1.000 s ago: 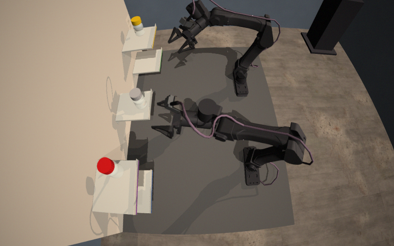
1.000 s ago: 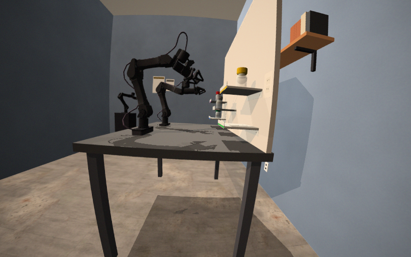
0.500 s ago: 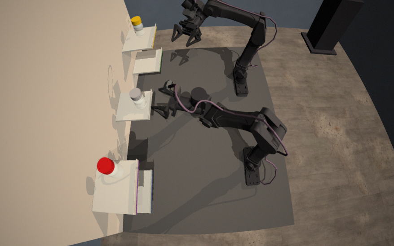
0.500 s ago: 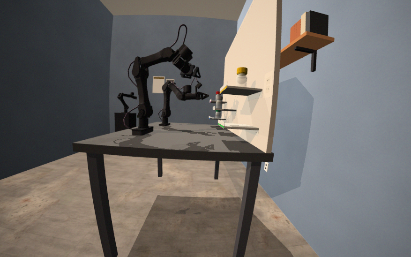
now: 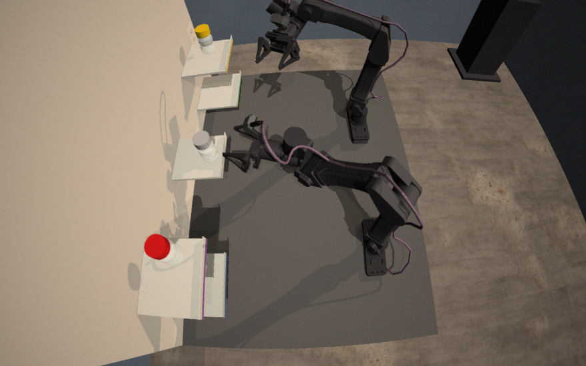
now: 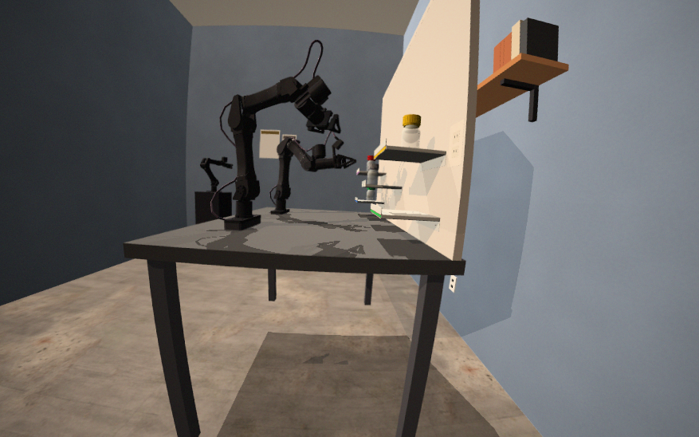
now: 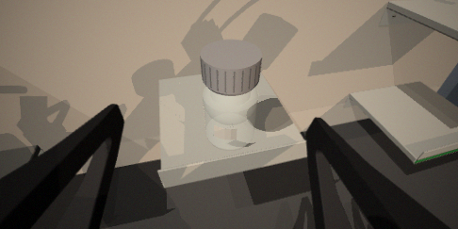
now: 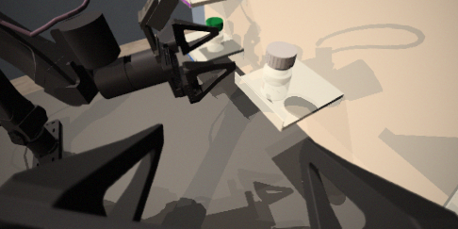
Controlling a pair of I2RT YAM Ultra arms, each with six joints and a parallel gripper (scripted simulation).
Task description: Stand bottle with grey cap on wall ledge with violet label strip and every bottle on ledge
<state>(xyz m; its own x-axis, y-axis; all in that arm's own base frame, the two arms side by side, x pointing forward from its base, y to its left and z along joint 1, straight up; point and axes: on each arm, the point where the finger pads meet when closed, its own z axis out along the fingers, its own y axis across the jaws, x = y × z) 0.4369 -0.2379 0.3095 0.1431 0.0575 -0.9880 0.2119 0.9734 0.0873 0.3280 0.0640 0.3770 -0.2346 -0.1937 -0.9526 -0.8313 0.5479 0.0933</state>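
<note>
Right now the grey-cap bottle is 10 cm ahead of my left hand, 3 cm to the right of it and 7 cm below it. Also, from my left hand: red-cap bottle (13 cm ahead, 31 cm to the left, 2 cm above); then violet strip (5 cm ahead, 37 cm to the left, 3 cm below); then beige wall (25 cm ahead, 2 cm to the right, 13 cm above).
</note>
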